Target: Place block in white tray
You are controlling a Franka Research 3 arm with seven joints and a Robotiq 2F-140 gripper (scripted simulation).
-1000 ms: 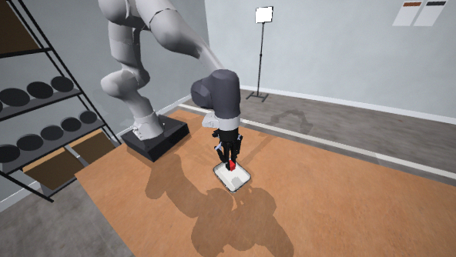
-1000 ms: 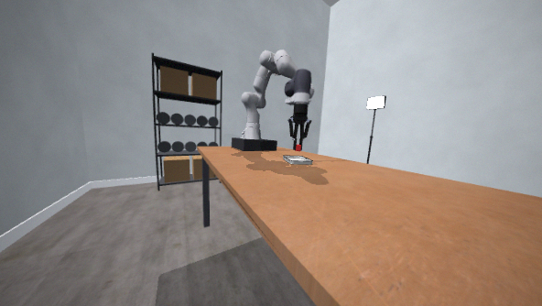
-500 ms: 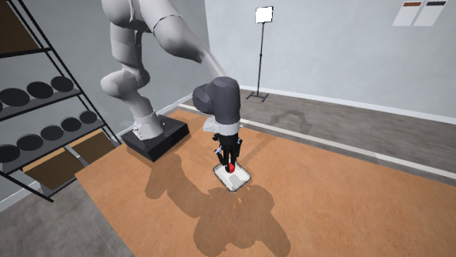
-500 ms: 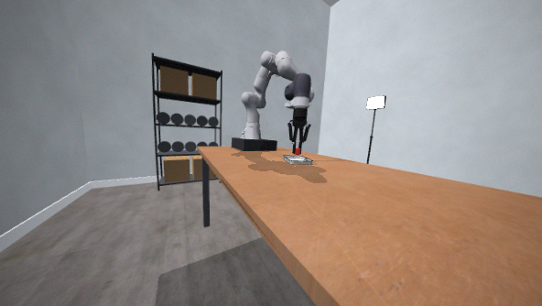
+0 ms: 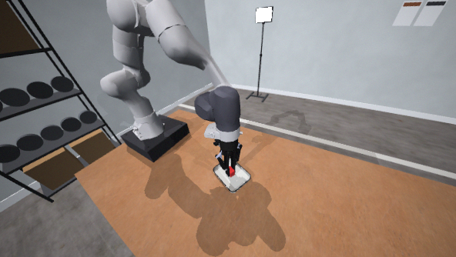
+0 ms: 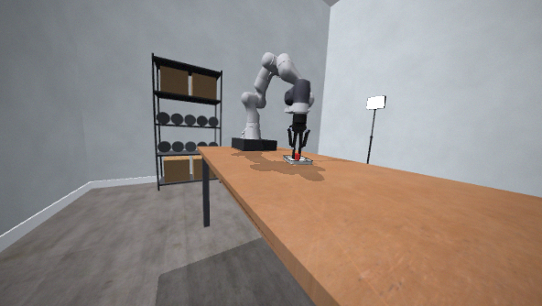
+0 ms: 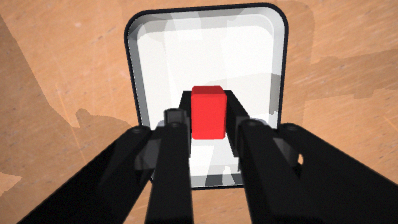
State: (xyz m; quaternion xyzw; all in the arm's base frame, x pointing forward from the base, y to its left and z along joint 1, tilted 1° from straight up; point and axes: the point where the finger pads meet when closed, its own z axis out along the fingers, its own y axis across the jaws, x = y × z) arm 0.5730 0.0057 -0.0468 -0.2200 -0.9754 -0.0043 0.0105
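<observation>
Now: the red block 2 cm below my hand. From my hand the other things lie so: white tray: 1 cm ahead, 3 cm below.
</observation>
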